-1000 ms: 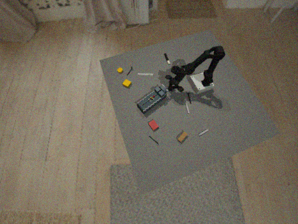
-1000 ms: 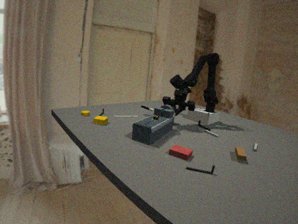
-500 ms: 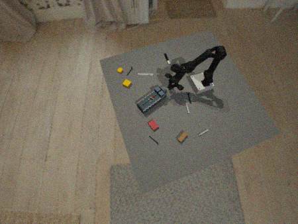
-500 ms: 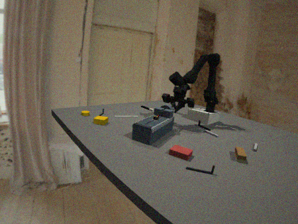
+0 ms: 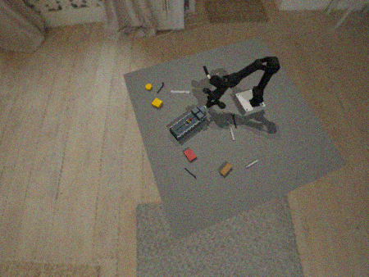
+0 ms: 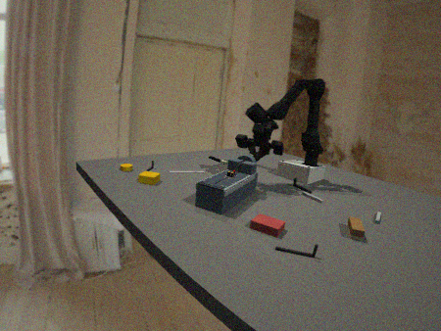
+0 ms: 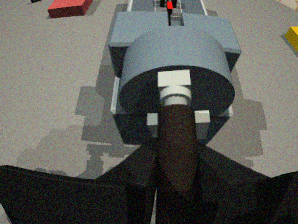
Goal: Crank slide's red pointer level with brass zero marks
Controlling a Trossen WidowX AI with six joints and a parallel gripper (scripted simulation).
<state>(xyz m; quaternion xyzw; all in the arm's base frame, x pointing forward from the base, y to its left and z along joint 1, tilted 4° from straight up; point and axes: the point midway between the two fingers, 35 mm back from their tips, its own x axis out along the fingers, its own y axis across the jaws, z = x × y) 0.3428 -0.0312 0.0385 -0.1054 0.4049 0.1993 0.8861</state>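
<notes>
Right now the red pointer is 13 cm ahead of my gripper tip, 6 cm to the left of it and 1 cm below it. From my gripper tip the other things lie so: dark handle 2 cm behind, 1 cm to the right, 2 cm above; yellow block 33 cm ahead, 16 cm to the right, 8 cm below; red block 19 cm ahead, 28 cm to the left, 8 cm below.
</notes>
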